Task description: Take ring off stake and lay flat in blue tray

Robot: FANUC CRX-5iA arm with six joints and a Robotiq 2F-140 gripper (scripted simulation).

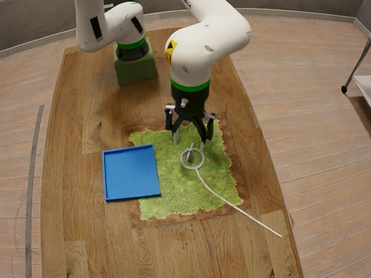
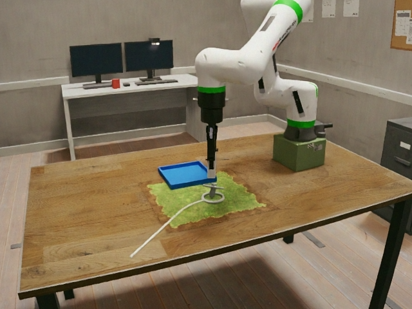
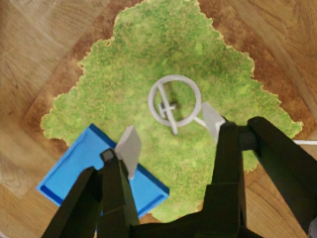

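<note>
Now: hand 10 cm above the grey stake. Round my hand: blue tray: 21 cm to the right, 12 cm below, 3 cm ahead; ring: 12 cm below, 1 cm to the left.
</note>
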